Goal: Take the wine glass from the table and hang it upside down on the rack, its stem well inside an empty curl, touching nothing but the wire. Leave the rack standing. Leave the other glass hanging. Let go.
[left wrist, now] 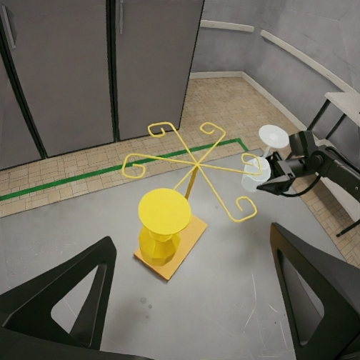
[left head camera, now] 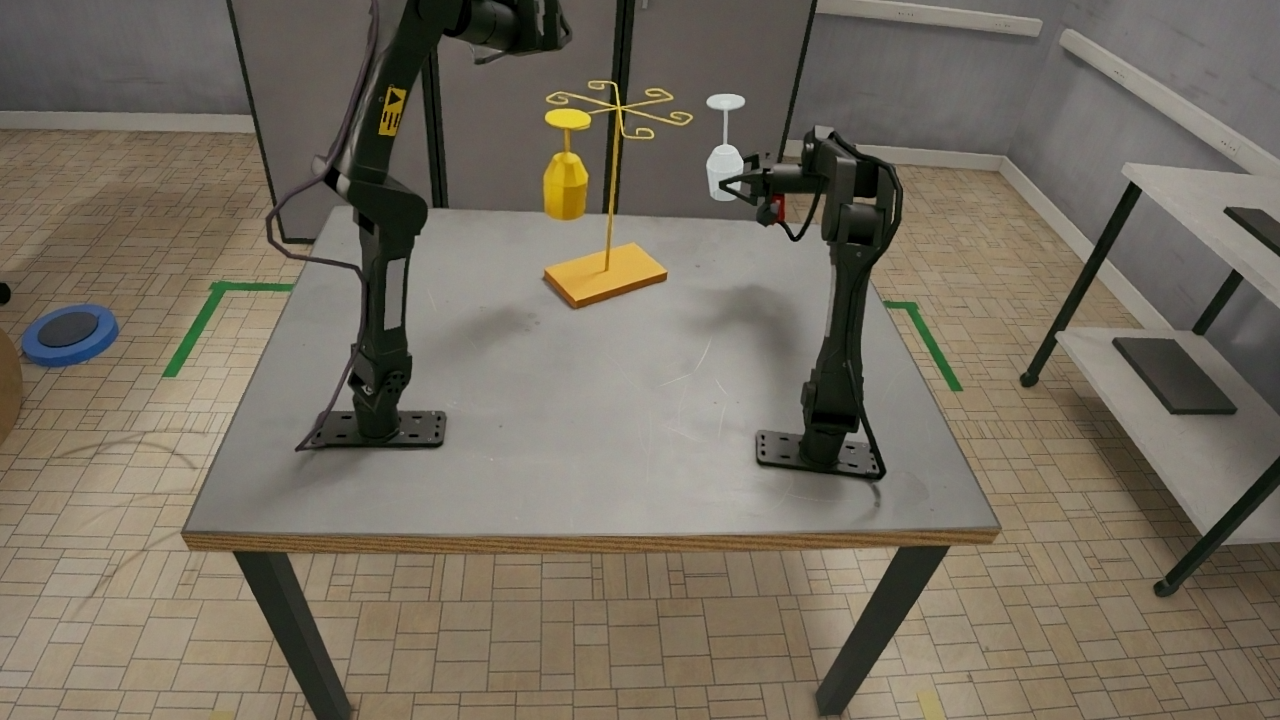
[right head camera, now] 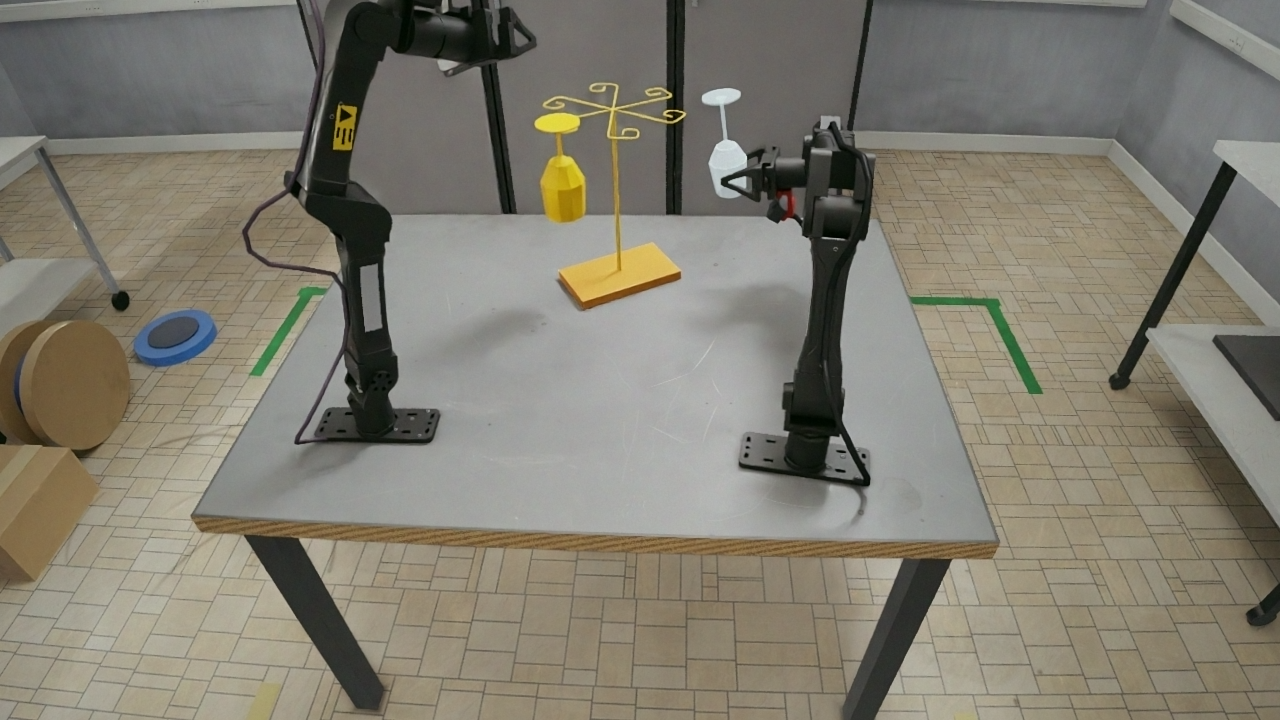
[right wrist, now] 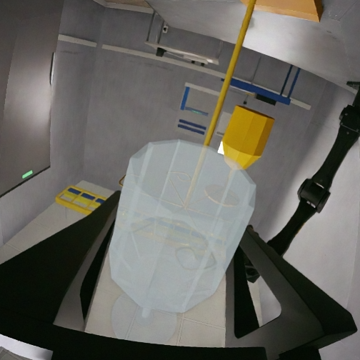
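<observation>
A clear wine glass is upside down and nearly upright in the air, foot up. My right gripper is shut on its bowl. The yellow wire rack stands upright. Its several other curls are empty. In both head views, the clear glass is right of the curls, with a gap; in the left wrist view, one curl overlaps its bowl. A yellow glass hangs upside down on the left. My left gripper is open and empty.
The rack's orange base rests near the back of the grey table. My left arm is raised high at the left. Dark cabinets stand behind the table.
</observation>
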